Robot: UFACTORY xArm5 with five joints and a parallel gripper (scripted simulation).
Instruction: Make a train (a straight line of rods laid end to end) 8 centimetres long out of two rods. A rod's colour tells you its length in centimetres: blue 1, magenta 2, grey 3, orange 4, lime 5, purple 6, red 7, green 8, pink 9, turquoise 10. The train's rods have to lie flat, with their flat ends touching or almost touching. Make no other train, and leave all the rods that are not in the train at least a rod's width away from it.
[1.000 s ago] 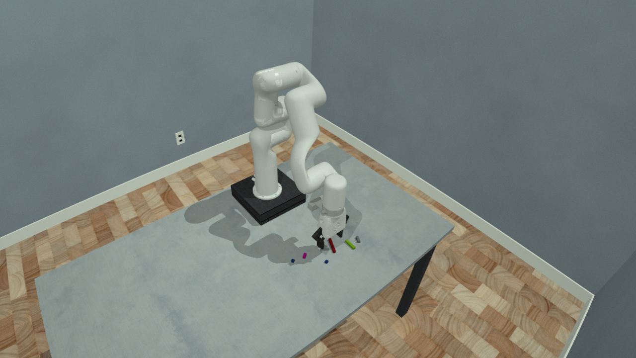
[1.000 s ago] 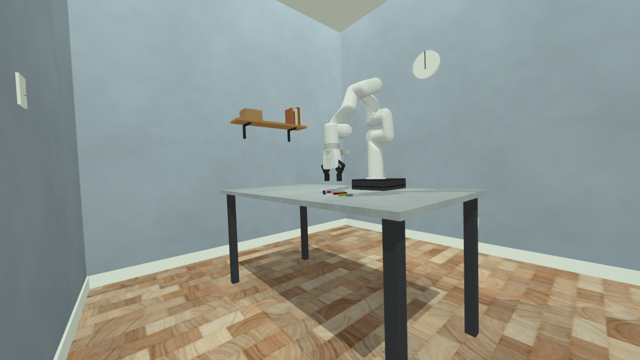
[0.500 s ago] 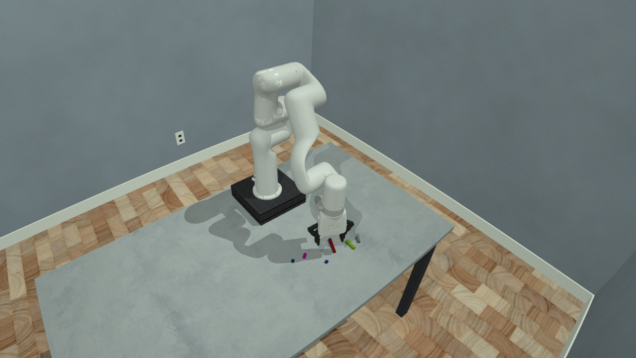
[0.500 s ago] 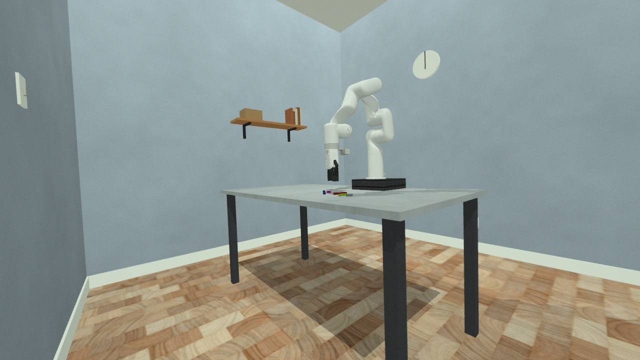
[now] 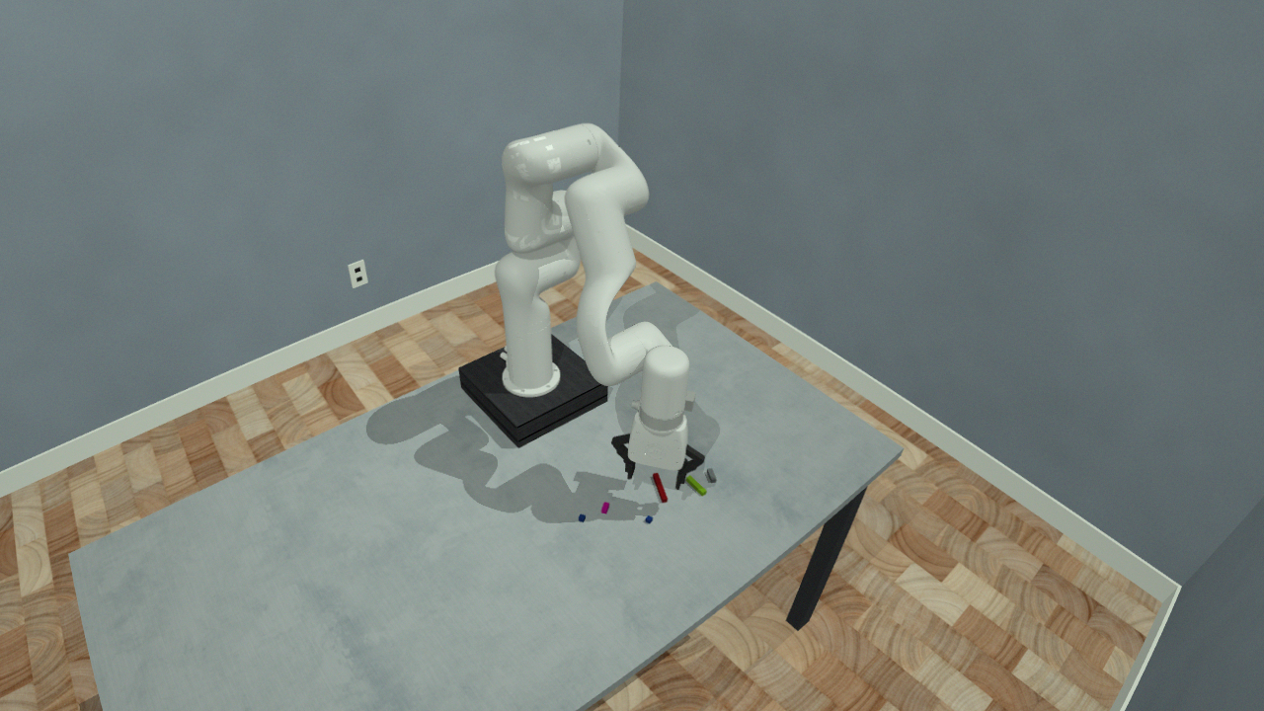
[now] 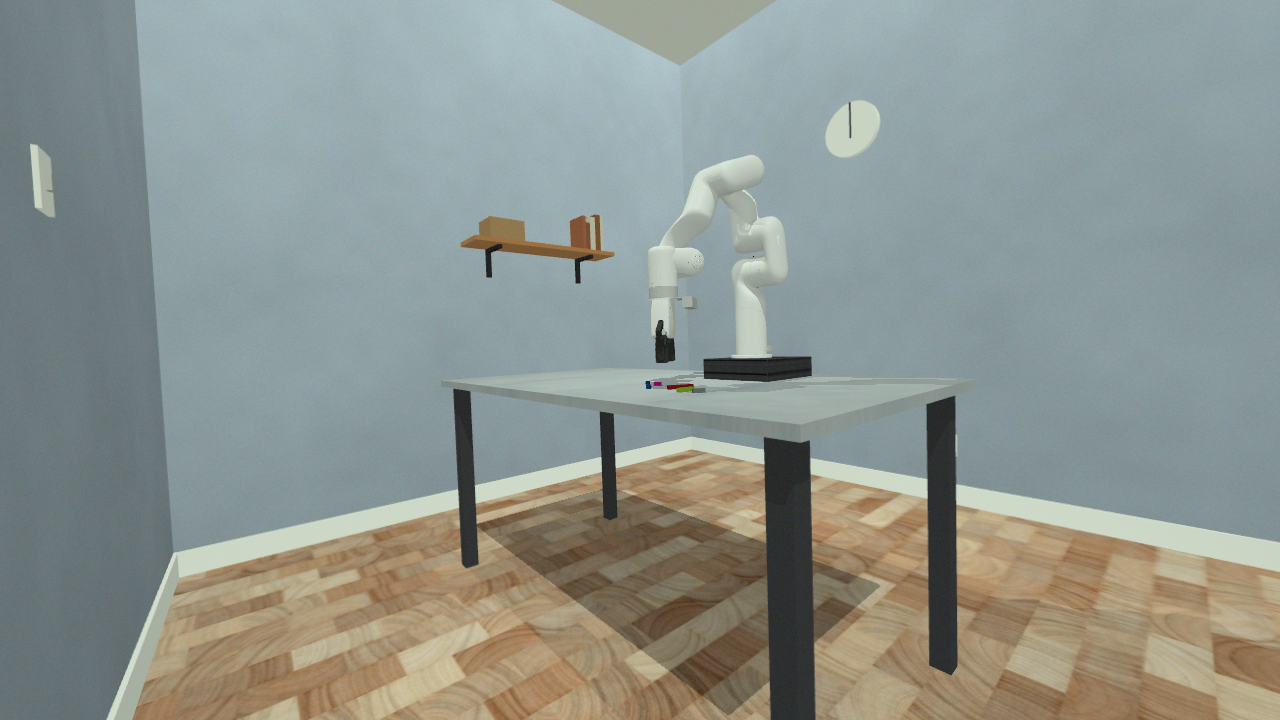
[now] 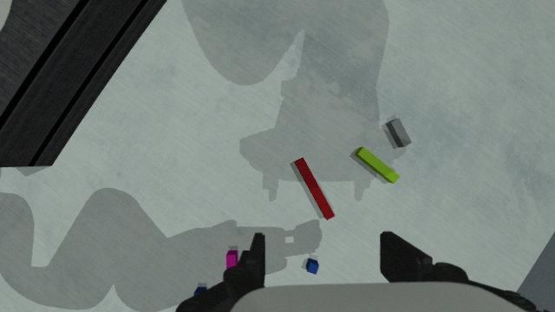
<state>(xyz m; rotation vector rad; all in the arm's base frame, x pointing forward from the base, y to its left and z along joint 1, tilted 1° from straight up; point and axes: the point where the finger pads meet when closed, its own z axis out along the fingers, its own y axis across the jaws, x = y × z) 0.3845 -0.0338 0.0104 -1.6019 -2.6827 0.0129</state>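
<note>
The magenta rod lies 50 mm behind my hand, 80 mm to the right of it and 70 mm below it. Also, from my hand: lime rod (40 mm ahead, 90 mm to the left, 70 mm below); grey rod (40 mm ahead, 130 mm to the left, 70 mm below); red rod (10 mm behind, 40 mm to the left, 70 mm below).
</note>
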